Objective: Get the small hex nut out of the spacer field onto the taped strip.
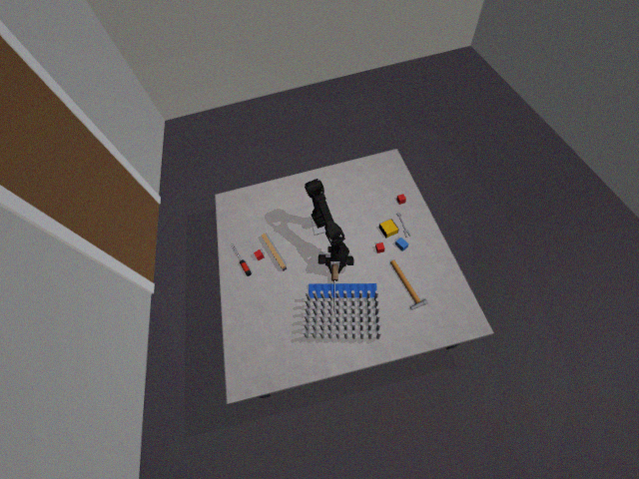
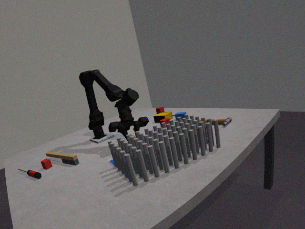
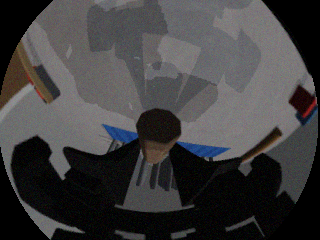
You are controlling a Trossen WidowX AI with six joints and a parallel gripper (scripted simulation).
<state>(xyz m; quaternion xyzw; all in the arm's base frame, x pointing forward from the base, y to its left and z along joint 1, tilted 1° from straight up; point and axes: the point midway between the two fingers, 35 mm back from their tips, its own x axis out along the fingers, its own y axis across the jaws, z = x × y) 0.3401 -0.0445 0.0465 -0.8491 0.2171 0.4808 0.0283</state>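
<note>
The blue taped strip lies 10 cm ahead of my gripper tip and 3 cm below it. Round my gripper tip: blue block (1 cm behind, 41 cm to the left, 1 cm below); hook tool (9 cm ahead, 4 cm to the right); small wrench (14 cm behind, 49 cm to the left, 3 cm below).
</note>
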